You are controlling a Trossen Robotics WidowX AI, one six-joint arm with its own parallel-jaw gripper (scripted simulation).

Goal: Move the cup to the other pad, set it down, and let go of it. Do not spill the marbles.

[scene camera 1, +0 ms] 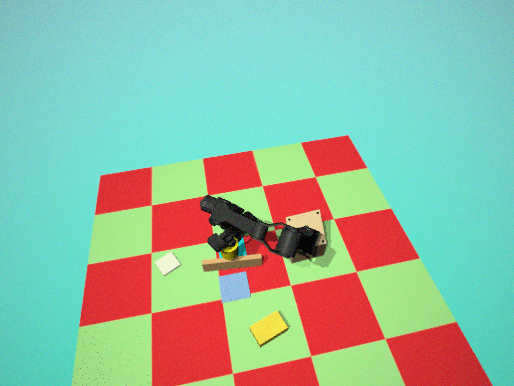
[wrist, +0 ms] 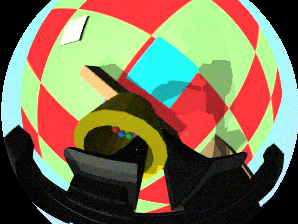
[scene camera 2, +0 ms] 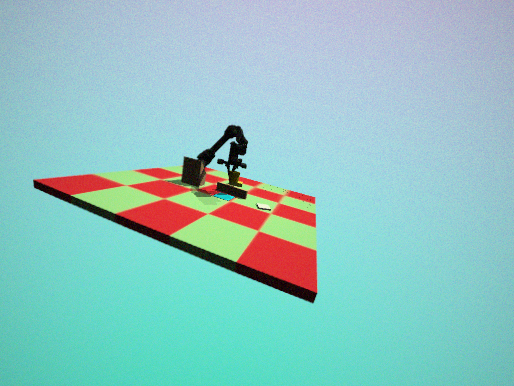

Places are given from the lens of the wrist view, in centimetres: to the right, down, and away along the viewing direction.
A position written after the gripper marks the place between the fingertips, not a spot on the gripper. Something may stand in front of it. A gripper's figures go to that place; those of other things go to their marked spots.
gripper (wrist: pixel 154 132): 0, 2, 10
yellow cup (wrist: pixel 130 112): -1, 0, 6
cyan pad (wrist: pixel 163 72): 2, -8, 20
The marked spots on the yellow cup and the cyan pad are 16 cm apart.
